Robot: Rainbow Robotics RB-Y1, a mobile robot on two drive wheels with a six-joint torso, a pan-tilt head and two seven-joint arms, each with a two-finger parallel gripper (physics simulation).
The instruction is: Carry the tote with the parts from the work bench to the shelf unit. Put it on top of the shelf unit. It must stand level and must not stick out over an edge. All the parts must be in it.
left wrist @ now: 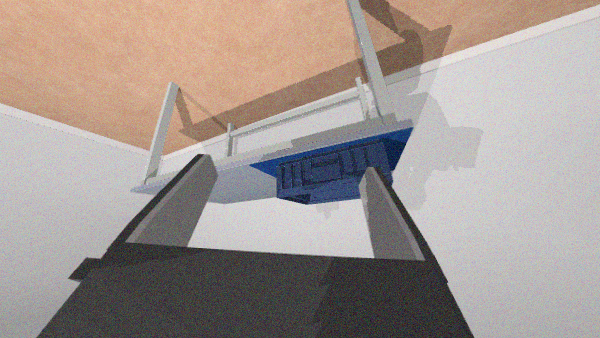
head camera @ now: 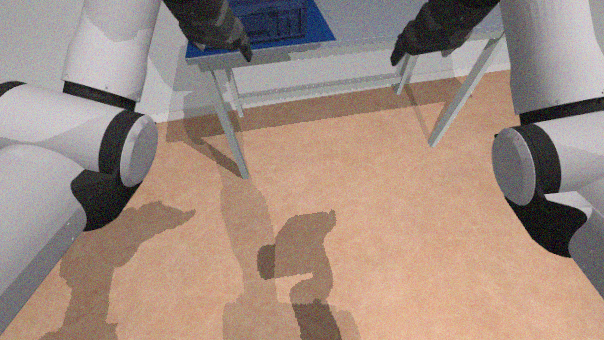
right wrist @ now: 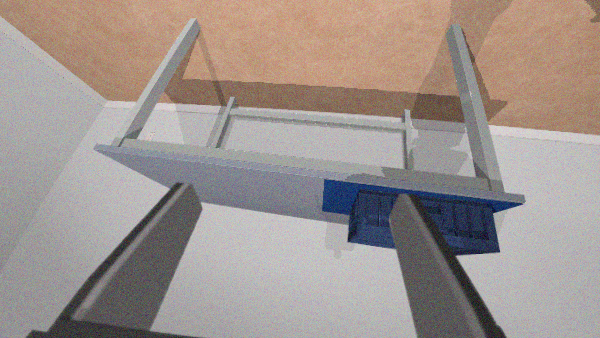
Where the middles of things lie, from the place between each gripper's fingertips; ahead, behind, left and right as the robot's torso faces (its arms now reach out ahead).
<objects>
Now: right hand 59 cm short of the dark blue tote [right wrist: 468, 227], 49 cm to the right of it and 14 cm above it.
Right now my left hand is 59 cm short of the dark blue tote, 15 cm above it and 8 cm to the right of it.
</objects>
